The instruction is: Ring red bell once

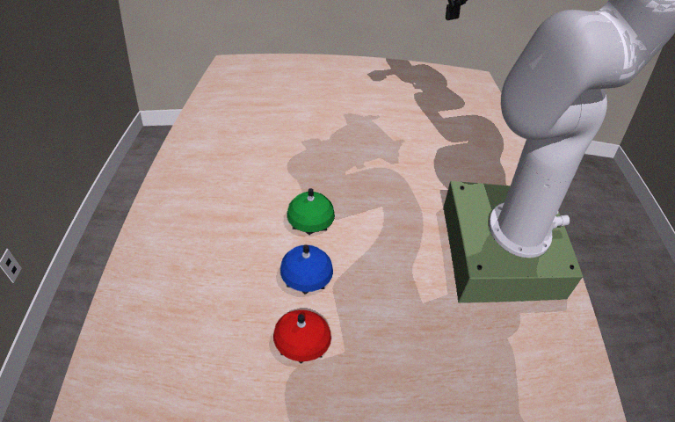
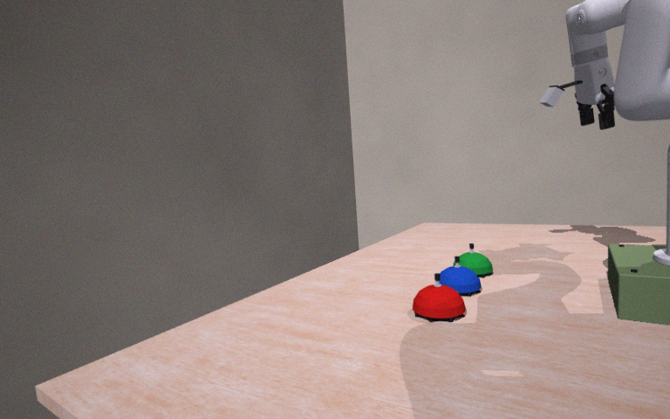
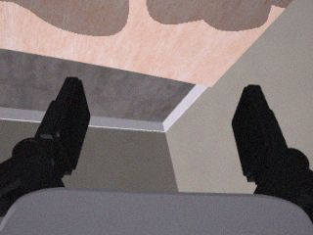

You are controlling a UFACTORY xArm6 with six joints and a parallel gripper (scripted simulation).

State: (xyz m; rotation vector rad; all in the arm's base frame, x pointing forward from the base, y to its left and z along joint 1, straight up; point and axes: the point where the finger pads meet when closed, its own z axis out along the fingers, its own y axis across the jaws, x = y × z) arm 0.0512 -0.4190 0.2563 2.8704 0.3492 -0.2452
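The red bell lies 340 mm ahead of my hand, 530 mm to the left of it and 280 mm below it. Also, from my hand: blue bell: 320 mm ahead, 410 mm to the left, 280 mm below; then green bell: 300 mm ahead, 280 mm to the left, 280 mm below.
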